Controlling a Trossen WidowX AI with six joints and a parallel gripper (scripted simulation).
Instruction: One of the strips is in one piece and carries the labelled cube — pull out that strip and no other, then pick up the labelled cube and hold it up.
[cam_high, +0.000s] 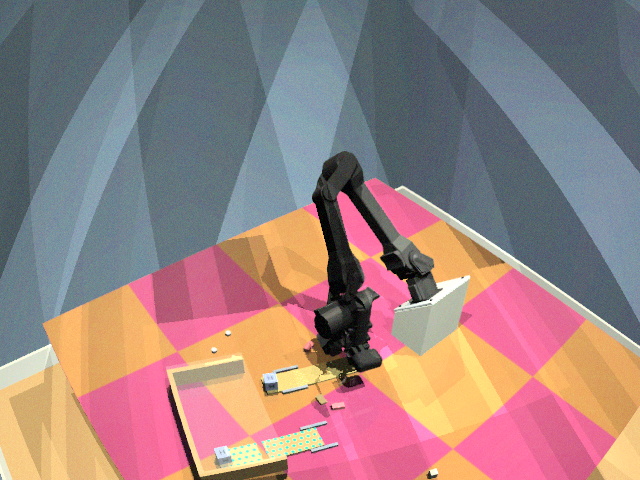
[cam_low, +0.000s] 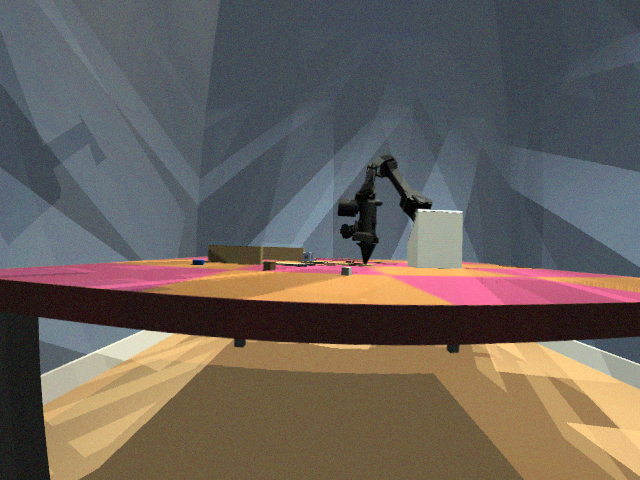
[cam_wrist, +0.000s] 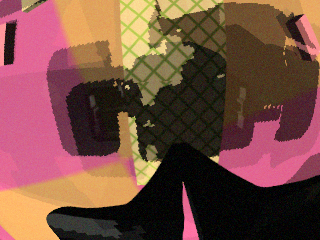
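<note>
The cross-hatched strip lies 90 mm ahead of my gripper tip and 40 mm to the right of it.
</note>
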